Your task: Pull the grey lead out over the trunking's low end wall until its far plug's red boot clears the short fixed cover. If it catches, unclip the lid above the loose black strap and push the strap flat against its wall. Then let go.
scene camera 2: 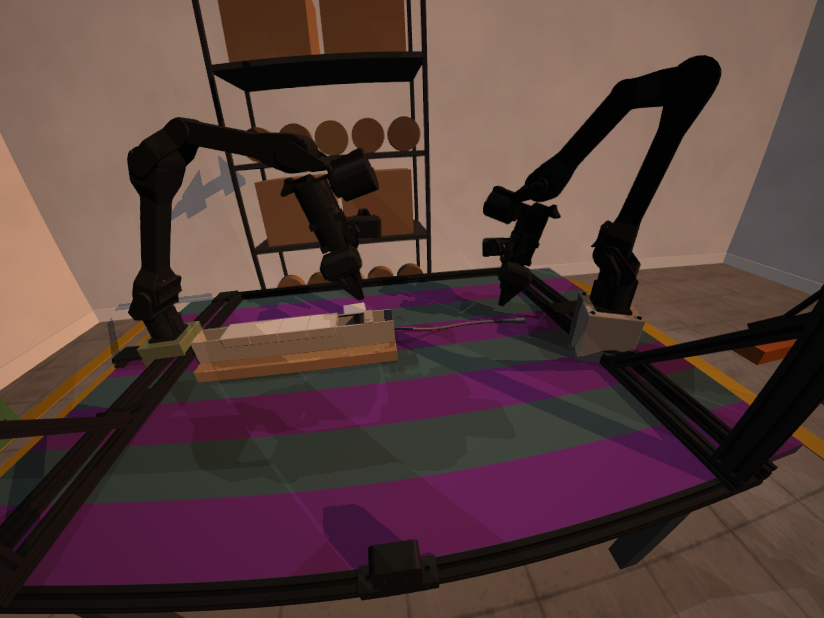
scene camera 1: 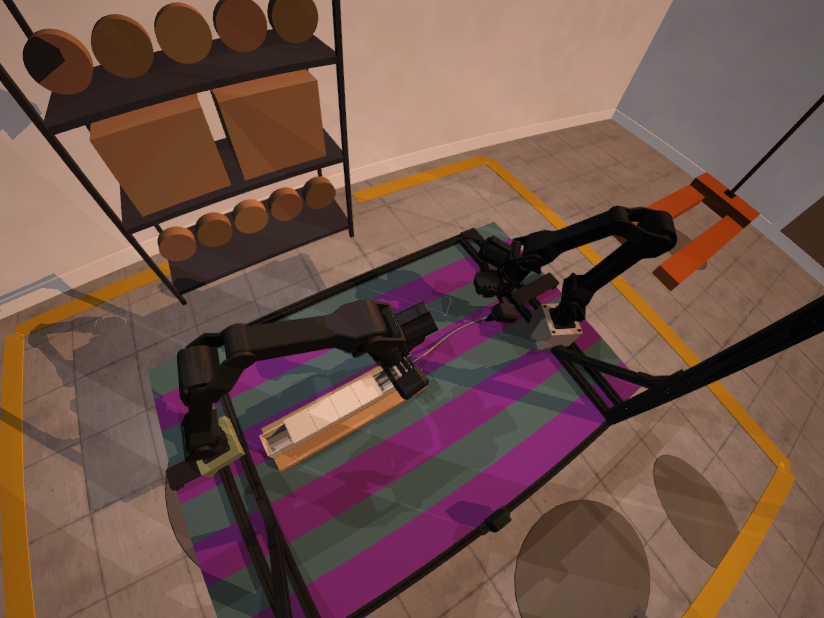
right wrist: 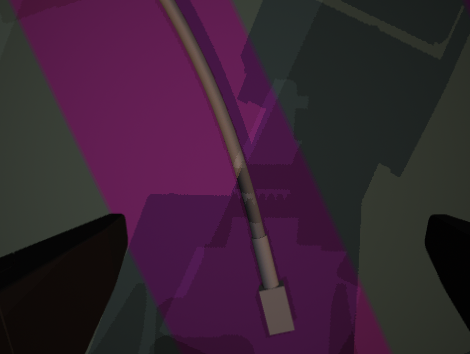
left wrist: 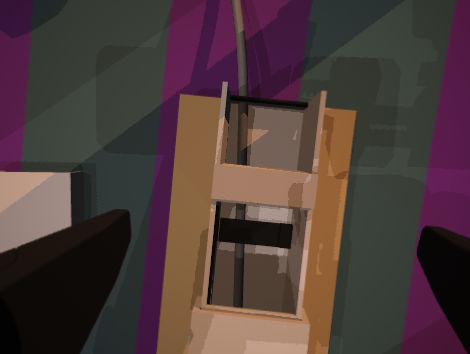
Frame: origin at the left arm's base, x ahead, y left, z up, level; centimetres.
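Where they show: left gripper, fingertip midpoint: [scene camera 2: 360, 288] [scene camera 1: 398, 362] [left wrist: 273, 231]; right gripper, fingertip midpoint: [scene camera 2: 501, 296] [scene camera 1: 482, 307] [right wrist: 275, 229]; left arm's base, link origin: [scene camera 2: 169, 334] [scene camera 1: 212, 444]; right arm's base, link origin: [scene camera 2: 609, 305] [scene camera 1: 562, 318].
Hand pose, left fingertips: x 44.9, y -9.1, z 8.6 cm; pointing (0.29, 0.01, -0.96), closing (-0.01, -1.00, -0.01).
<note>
Things, the pixels of their top centre, and the offset from my left fingertips. "pt": a spot on its surface instead.
- pale trunking, top centre: [scene camera 2: 292, 324] [scene camera 1: 343, 401] dz -6.0, dx -14.4, dy +0.8 cm
- black strap, surface spot: [left wrist: 255, 232] pt dz -6.9, dx -1.6, dy +0.3 cm
- short fixed cover, top centre: [left wrist: 264, 186] [scene camera 2: 368, 315] dz -6.0, dx +0.9, dy +0.0 cm
- lead, surface spot: [right wrist: 216, 102] pt dz -13.1, dx +26.5, dy +2.8 cm
- small pale lid, top centre: [left wrist: 26, 214] [scene camera 2: 354, 309] dz -11.9, dx -2.1, dy +15.1 cm
The pale trunking [scene camera 1: 330, 407] [scene camera 2: 293, 346] lies on a wooden base [left wrist: 188, 211] at the table's left. In the left wrist view its end bay has no lid. There a black strap [left wrist: 255, 232] lies across the channel, over the grey lead [left wrist: 238, 277]. Beyond it are the short fixed cover [left wrist: 263, 186] and the low black end wall [left wrist: 269, 102]. The lead [scene camera 1: 453, 336] [scene camera 2: 459, 323] [right wrist: 216, 102] runs out over the table to its near plug [right wrist: 276, 309]. My left gripper [scene camera 1: 407, 377] [scene camera 2: 351, 288] is open above the open bay. My right gripper [scene camera 1: 502, 309] [scene camera 2: 508, 294] is open above the near plug.
A small pale lid [scene camera 2: 354, 308] [left wrist: 63, 200] lies on the table beside the trunking. A shelf rack [scene camera 1: 343, 123] [scene camera 2: 424, 184] with boxes and discs stands behind the table. The right arm's base [scene camera 1: 557, 331] [scene camera 2: 606, 331] sits at the table's right edge.
</note>
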